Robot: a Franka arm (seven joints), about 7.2 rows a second.
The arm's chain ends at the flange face. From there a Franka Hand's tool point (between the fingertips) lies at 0.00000 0.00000 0.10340 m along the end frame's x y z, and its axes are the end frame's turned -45 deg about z.
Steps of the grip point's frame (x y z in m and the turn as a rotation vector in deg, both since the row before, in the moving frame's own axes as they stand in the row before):
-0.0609, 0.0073, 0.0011, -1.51, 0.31, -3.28
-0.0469, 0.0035, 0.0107, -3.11, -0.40, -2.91
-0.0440, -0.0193, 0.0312, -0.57, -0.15, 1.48
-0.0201, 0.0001, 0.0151, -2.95, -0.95, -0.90
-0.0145, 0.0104, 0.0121, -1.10, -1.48, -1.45
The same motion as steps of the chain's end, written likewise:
-0.0403, 0.0468, 0.0011, -0.85, 1.29, -3.28
-0.0343, 0.0313, 0.0109, -2.48, 1.92, -2.91
-0.0453, 0.0165, 0.0312, -0.51, 0.30, 1.48
-0.0167, 0.0093, 0.0153, -2.76, 1.41, -0.90
-0.0025, 0.0143, 0.0122, -1.82, -0.27, -1.45

